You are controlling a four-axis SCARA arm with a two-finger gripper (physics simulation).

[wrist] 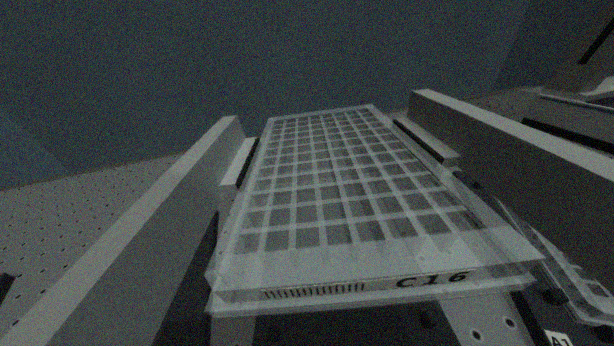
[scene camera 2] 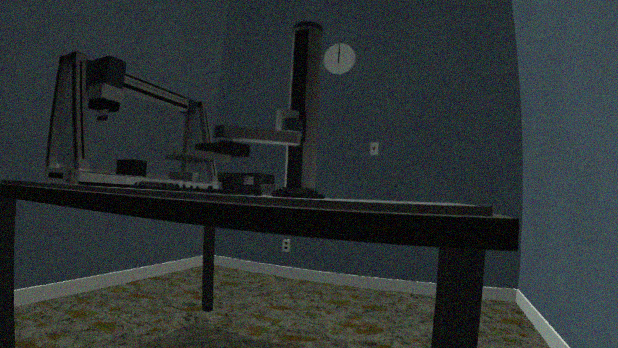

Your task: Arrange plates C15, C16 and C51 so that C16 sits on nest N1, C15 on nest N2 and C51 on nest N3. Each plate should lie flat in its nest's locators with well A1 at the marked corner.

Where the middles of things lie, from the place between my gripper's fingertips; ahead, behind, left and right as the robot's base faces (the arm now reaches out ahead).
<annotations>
My gripper is now 20 mm past the plate C16 [wrist: 339, 209] and 10 mm above it.
</annotations>
